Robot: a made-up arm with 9 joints.
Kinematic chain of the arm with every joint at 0, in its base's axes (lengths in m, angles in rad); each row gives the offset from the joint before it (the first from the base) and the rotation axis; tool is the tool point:
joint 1: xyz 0 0 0.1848 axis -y
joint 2: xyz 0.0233 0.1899 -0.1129 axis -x
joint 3: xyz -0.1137 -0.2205 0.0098 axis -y
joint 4: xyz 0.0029 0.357 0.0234 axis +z
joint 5: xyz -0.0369 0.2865 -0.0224 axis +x
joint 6: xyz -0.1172 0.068 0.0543 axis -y
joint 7: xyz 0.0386 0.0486 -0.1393 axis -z
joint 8: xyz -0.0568 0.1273 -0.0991 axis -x
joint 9: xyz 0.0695 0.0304 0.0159 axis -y
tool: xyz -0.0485 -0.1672 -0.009
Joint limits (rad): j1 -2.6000..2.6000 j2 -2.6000..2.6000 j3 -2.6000..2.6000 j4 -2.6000..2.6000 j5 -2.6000..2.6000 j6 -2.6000..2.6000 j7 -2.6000..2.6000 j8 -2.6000..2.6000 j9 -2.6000..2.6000
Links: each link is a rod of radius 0.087 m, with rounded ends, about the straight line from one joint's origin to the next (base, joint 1, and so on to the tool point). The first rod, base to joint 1, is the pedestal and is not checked.
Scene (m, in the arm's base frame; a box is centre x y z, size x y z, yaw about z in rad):
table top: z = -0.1
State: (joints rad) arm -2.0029 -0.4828 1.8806 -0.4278 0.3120 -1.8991 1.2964 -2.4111 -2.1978
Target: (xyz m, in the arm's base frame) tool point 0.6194 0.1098 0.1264
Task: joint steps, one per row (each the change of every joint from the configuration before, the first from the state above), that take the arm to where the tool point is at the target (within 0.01 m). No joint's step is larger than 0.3 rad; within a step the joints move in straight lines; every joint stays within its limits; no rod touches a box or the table.
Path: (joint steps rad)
1: 0.2820 -0.0549 0.0466 -0.1730 -0.1811 0.1639 0.0590 -0.0644 -0.0249
2: 0.2821 -0.0550 0.0467 -0.1730 -0.1810 0.1639 0.0590 -0.0645 -0.0249
3: -0.0365 -0.2025 0.0643 -0.1022 0.0421 0.1459 0.0353 -0.0200 -0.0197
4: -0.0364 -0.2025 0.0644 -0.1022 0.0422 0.1460 0.0352 -0.0200 -0.0196
5: -0.0364 -0.2025 0.0643 -0.1023 0.0422 0.1459 0.0353 -0.0200 -0.0196

